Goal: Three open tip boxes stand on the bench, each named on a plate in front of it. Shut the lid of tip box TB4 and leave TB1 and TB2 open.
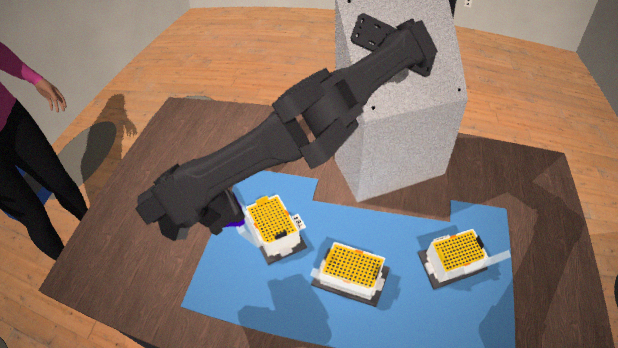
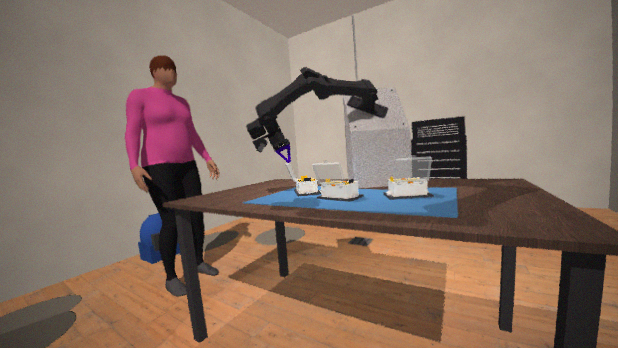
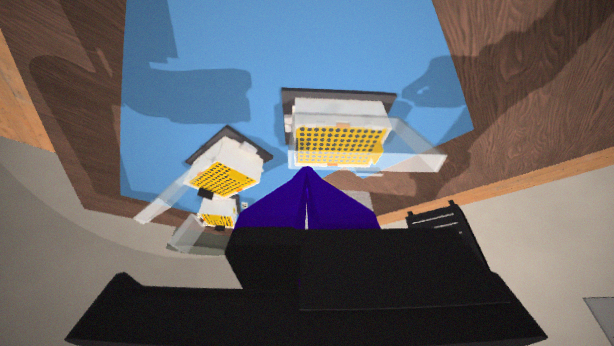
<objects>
same spot on blue mat: [image 2: 444,203] = [image 1: 501,307]
</objects>
